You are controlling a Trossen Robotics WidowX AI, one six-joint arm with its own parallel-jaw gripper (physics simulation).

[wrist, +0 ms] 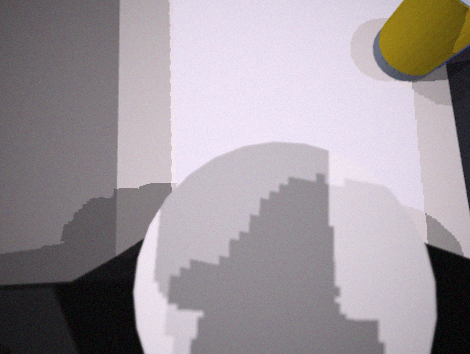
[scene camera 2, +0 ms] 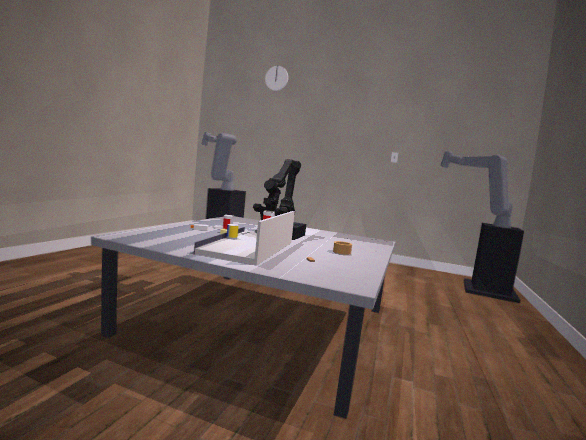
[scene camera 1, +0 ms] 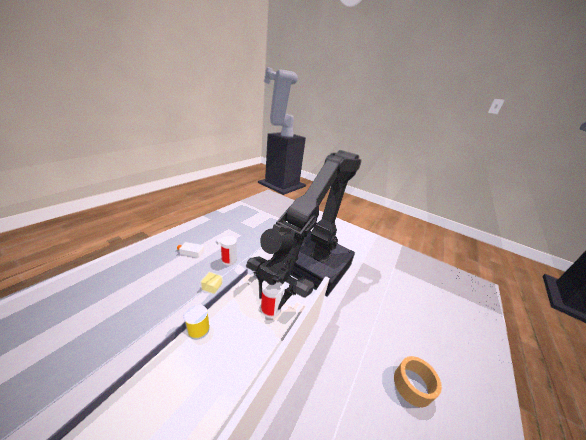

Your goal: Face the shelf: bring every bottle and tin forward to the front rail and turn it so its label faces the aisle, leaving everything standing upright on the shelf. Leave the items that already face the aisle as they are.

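Places are measured from the arm's base along level axes (x ahead, y left, z up), in millimetres.
Pixels of known places: gripper, fingertip midpoint: [scene camera 1: 269,303]; arm's base, origin of the base link: [scene camera 1: 321,255].
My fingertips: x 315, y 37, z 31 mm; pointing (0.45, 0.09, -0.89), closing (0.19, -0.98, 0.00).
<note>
Ahead of a thing's pixels: the offset from my fingertips to its middle. "spot": to the spot under its first point. Level surfaces: height alone.
My gripper [scene camera 1: 273,292] is shut on a red tin with a white top @(dx -11, dy -2, dz +14 mm) [scene camera 1: 268,304] [scene camera 2: 267,215]. The tin stands upright on the white shelf board @(dz -79 mm) [scene camera 1: 217,371] close to the back panel [scene camera 1: 300,332] [scene camera 2: 274,236]. In the wrist view the held tin's pale top @(spot: dx -4, dy +4, dz +64 mm) [wrist: 255,246] fills the lower half. A yellow tin @(dx +152, dy -112, dz -44 mm) [scene camera 1: 197,322] [scene camera 2: 233,230] [wrist: 396,46] stands upright at the dark front rail [scene camera 1: 152,354]. A second red tin @(dx -91, dy -312, dz -55 mm) [scene camera 1: 227,250] [scene camera 2: 227,221] stands on the table beyond the rail.
A white bottle with an orange cap @(dx -4, dy -456, dz -91 mm) [scene camera 1: 191,250] [scene camera 2: 200,226] lies on its side near the second red tin. A yellow block @(dx +31, dy -241, dz -86 mm) [scene camera 1: 212,282] sits just outside the rail. A tan tape ring @(dx -146, dy +385, dz -80 mm) [scene camera 1: 406,395] [scene camera 2: 342,247] lies on the table behind the back panel.
</note>
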